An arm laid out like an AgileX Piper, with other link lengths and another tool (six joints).
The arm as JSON. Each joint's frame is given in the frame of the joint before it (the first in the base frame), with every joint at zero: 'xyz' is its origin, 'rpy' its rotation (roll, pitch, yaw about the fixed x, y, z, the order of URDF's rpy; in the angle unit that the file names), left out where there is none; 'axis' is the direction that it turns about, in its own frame. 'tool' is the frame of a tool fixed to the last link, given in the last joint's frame.
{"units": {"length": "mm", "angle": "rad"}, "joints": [
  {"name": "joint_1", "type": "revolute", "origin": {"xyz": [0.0, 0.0, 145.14]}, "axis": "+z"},
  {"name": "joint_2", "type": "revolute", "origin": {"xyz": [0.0, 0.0, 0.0], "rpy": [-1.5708, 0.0, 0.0]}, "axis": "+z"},
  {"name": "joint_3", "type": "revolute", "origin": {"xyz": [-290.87, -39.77, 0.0]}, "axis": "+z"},
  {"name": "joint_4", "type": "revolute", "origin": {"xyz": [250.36, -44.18, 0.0], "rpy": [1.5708, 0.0, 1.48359]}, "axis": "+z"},
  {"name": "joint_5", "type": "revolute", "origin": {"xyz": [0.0, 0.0, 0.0], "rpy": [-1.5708, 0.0, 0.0]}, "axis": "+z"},
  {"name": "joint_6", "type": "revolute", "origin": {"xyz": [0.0, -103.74, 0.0], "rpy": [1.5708, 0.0, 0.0]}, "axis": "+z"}
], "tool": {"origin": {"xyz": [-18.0, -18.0, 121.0], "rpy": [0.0, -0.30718, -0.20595]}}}
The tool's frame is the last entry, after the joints.
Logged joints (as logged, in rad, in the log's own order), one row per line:
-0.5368, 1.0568, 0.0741, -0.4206, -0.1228, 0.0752
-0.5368, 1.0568, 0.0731, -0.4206, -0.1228, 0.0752
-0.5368, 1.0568, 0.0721, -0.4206, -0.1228, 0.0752
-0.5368, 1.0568, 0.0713, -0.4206, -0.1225, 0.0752
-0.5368, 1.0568, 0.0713, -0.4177, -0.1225, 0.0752
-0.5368, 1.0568, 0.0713, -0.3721, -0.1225, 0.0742
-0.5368, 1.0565, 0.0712, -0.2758, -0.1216, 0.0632
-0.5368, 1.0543, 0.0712, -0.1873, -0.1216, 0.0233
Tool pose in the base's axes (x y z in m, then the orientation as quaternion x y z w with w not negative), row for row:
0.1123, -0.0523, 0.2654, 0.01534, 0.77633, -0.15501, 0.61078
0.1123, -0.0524, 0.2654, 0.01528, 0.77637, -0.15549, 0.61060
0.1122, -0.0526, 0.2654, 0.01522, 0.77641, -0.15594, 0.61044
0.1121, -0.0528, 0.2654, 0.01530, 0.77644, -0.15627, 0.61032
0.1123, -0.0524, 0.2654, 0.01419, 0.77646, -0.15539, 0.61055
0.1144, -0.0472, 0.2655, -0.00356, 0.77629, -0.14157, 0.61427
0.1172, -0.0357, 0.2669, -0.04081, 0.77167, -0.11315, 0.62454
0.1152, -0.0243, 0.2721, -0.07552, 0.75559, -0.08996, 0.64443
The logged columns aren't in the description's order. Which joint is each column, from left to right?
Columns, left to right: joint_3, joint_5, joint_4, joint_1, joint_6, joint_2.
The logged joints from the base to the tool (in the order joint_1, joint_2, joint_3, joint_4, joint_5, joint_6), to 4 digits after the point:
-0.4206, 0.0752, -0.5368, 0.0741, 1.0568, -0.1228
-0.4206, 0.0752, -0.5368, 0.0731, 1.0568, -0.1228
-0.4206, 0.0752, -0.5368, 0.0721, 1.0568, -0.1228
-0.4206, 0.0752, -0.5368, 0.0713, 1.0568, -0.1225
-0.4177, 0.0752, -0.5368, 0.0713, 1.0568, -0.1225
-0.3721, 0.0742, -0.5368, 0.0713, 1.0568, -0.1225
-0.2758, 0.0632, -0.5368, 0.0712, 1.0565, -0.1216
-0.1873, 0.0233, -0.5368, 0.0712, 1.0543, -0.1216

